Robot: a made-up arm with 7 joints.
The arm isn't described. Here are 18 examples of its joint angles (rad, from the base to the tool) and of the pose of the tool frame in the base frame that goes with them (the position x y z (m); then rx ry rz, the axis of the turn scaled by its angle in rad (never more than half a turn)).
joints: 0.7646 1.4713 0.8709 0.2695 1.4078 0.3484 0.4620
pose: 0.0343 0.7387 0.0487 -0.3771 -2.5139 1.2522
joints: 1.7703 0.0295 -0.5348 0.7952 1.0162 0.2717 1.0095
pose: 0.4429 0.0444 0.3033 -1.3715 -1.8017 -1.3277
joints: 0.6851 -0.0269 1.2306 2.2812 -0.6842 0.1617 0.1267
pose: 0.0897 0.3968 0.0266 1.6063 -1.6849 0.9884
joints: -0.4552 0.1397 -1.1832 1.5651 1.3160 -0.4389 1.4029
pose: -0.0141 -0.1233 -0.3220 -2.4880 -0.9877 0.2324
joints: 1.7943 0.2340 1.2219 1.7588 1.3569 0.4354 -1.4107
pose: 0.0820 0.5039 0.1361 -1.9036 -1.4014 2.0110
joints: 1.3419 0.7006 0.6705 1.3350 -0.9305 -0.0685 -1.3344
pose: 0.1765 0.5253 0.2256 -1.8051 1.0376 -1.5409
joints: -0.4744 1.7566 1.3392 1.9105 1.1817 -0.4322 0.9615
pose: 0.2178 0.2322 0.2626 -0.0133 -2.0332 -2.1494
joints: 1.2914 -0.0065 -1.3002 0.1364 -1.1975 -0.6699 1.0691
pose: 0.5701 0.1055 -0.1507 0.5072 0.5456 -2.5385
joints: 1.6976 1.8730 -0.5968 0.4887 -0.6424 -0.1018 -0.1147
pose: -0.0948 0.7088 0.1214 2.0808 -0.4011 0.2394
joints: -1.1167 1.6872 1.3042 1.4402 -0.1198 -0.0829 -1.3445
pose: 0.3611 0.4105 0.0772 -2.1227 2.1921 0.2210
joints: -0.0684 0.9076 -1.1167 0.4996 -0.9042 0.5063 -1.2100
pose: 0.0404 0.4981 -0.4589 1.6017 -0.6535 -2.3160
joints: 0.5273 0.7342 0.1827 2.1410 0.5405 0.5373 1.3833
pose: 0.2517 0.2382 0.1287 -0.5903 -1.4681 -1.6142
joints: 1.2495 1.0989 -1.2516 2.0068 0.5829 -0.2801 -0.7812
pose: 0.3252 0.1168 -0.0060 0.1410 -2.4232 -0.4519
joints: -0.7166 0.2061 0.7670 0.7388 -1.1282 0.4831 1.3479
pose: -0.1780 0.4131 -0.4561 -0.5000 0.8544 0.0636
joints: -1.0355 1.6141 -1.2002 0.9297 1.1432 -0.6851 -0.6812
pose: -0.1514 0.6205 -0.2049 0.9054 -0.1414 -0.7756
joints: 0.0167 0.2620 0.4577 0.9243 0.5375 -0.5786 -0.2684
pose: 0.2510 0.3886 -0.4065 0.6144 -1.5359 0.9823
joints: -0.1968 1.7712 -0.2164 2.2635 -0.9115 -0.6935 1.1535
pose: 0.2419 0.1988 -0.0976 -0.3767 -0.6556 2.9677
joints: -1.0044 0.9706 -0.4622 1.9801 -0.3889 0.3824 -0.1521
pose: -0.0023 0.1712 -0.3333 0.1592 -0.5292 -1.3278
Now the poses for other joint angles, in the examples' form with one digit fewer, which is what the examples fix.
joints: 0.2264 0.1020 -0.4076 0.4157 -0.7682 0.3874 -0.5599
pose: 0.250 0.157 -0.524 1.014 -0.538 -1.000
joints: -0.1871 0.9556 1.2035 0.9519 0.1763 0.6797 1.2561
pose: 0.089 0.671 -0.066 -0.169 -1.136 0.316
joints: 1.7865 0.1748 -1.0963 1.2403 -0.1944 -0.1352 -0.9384
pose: 0.366 -0.065 0.231 -0.663 2.805 0.229
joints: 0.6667 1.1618 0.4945 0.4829 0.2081 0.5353 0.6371
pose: 0.203 0.692 -0.033 0.236 -1.162 0.574
